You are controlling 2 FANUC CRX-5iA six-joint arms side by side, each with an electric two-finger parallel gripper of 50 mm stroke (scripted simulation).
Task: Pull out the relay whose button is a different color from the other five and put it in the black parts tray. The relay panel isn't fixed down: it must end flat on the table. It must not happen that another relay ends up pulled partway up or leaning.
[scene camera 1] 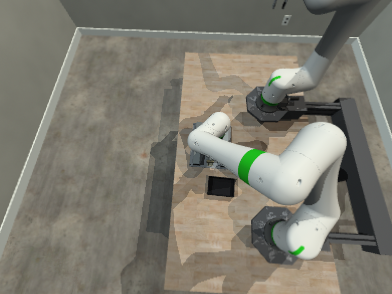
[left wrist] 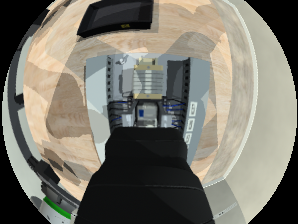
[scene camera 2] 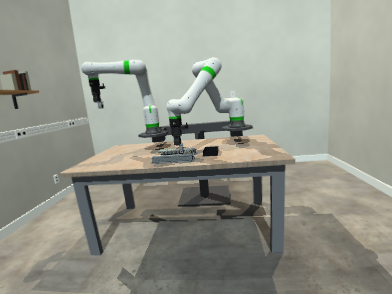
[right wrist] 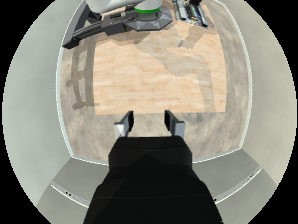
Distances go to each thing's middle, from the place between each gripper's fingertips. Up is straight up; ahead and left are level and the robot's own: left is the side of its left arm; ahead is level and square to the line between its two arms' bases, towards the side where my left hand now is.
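Relay panel [left wrist: 107, 81]: 30 mm below my left hand, 60 mm to the right of it.
From my right hand, relay panel 340 mm ahead, 730 mm to the left, 420 mm below. By its middle, the panel is nearer to my left hand than to my right hand.
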